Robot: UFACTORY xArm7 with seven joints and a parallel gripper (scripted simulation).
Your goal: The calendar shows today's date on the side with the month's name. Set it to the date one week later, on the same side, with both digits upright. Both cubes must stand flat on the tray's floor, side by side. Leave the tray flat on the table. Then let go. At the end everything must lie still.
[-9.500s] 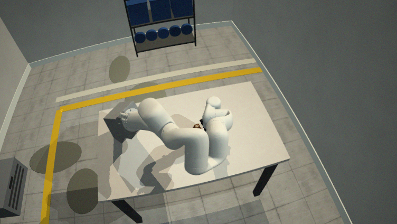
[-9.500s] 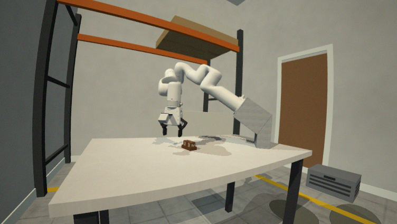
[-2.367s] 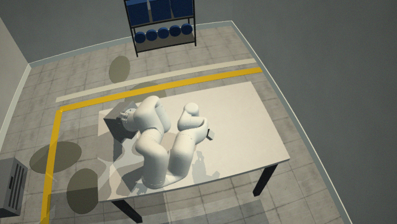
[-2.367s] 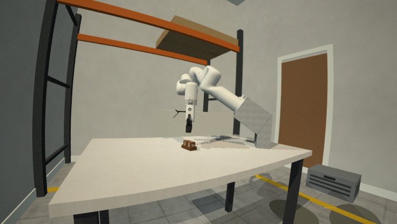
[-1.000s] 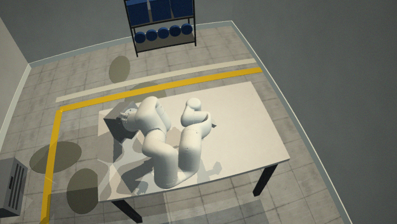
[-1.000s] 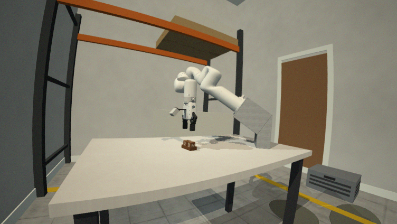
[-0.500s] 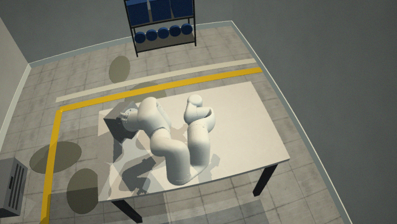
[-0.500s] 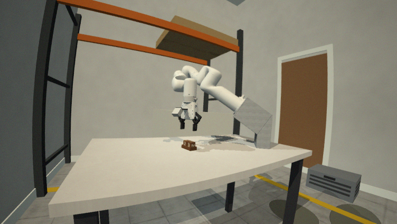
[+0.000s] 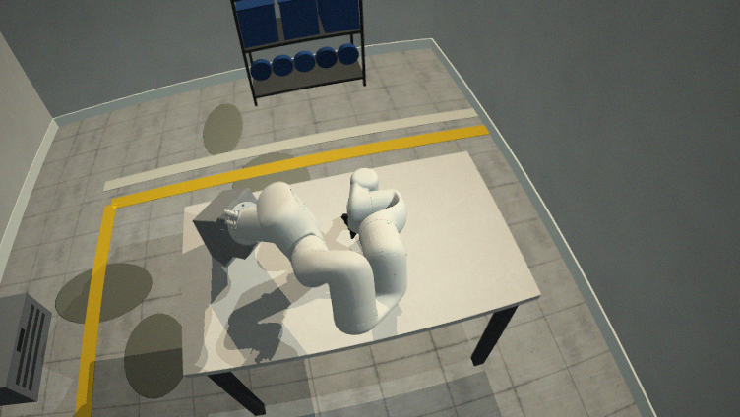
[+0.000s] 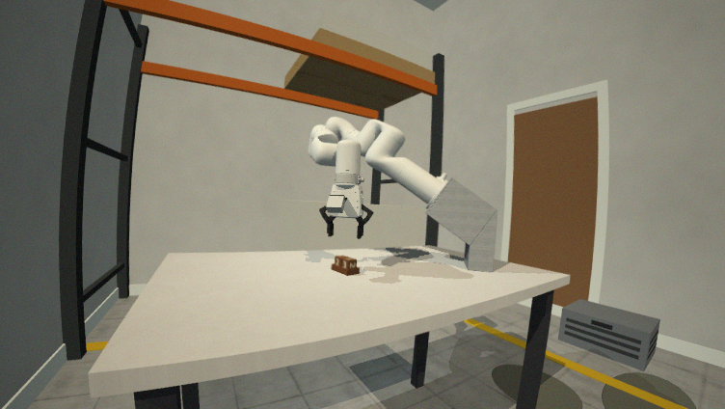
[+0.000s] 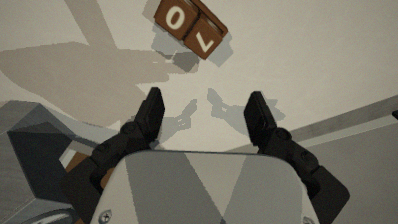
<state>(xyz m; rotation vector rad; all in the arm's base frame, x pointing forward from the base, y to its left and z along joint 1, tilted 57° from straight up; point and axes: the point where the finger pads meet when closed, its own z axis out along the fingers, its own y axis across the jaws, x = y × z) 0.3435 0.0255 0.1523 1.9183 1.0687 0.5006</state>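
My gripper is now 2 cm short of the brown wooden tray, 4 cm to the right of it and 10 cm above it.
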